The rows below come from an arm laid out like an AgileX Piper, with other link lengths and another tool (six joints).
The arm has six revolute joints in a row. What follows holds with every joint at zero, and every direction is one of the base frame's.
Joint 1 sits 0.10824 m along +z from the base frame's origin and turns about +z.
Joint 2 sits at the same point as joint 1 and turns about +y.
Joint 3 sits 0.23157 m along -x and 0.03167 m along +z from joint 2 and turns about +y.
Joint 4 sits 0.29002 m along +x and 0.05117 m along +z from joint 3 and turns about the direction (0.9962, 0, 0.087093).
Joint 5 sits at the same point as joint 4 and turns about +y.
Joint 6 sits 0.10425 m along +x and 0.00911 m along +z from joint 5 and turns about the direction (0.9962, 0, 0.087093).
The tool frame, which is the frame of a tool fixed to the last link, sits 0.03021 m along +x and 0.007 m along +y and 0.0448 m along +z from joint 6; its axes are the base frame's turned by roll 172.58, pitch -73.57 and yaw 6.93 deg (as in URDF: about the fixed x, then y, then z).
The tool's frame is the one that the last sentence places.
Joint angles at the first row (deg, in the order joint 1, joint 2, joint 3, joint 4, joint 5, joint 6):
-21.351, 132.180, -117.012, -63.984, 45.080, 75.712
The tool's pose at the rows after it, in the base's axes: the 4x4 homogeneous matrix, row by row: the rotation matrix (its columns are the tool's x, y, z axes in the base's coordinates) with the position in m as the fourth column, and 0 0 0 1 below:
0.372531 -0.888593 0.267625 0.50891; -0.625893 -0.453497 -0.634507 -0.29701; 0.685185 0.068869 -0.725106 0.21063; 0 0 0 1
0.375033 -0.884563 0.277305 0.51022; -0.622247 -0.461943 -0.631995 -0.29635; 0.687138 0.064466 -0.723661 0.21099; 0 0 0 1
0.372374 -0.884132 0.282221 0.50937; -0.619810 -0.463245 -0.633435 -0.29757; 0.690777 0.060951 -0.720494 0.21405; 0 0 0 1
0.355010 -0.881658 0.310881 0.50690; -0.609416 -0.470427 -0.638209 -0.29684; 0.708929 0.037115 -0.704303 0.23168; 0 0 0 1
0.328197 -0.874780 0.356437 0.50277; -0.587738 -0.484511 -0.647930 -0.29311; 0.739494 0.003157 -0.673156 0.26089; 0 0 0 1
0.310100 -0.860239 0.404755 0.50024; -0.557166 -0.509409 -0.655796 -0.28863; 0.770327 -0.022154 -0.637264 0.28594; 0 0 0 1
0.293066 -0.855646 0.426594 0.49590; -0.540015 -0.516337 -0.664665 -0.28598; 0.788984 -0.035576 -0.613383 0.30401; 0 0 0 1
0.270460 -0.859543 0.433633 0.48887; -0.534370 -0.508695 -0.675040 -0.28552; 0.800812 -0.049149 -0.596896 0.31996; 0 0 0 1
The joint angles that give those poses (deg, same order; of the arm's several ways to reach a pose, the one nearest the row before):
-21.244, 132.178, -117.010, -63.984, 43.926, 75.712
-21.243, 132.180, -117.012, -63.984, 43.308, 75.712
-21.440, 131.895, -117.013, -63.984, 43.031, 75.603
-21.592, 130.182, -117.011, -63.870, 42.331, 75.486
-21.581, 127.376, -117.013, -64.000, 41.350, 75.365
-21.582, 125.110, -117.011, -64.678, 39.596, 75.365
-21.582, 123.381, -117.012, -65.059, 39.177, 75.257
-21.718, 121.715, -117.012, -65.054, 39.658, 75.139

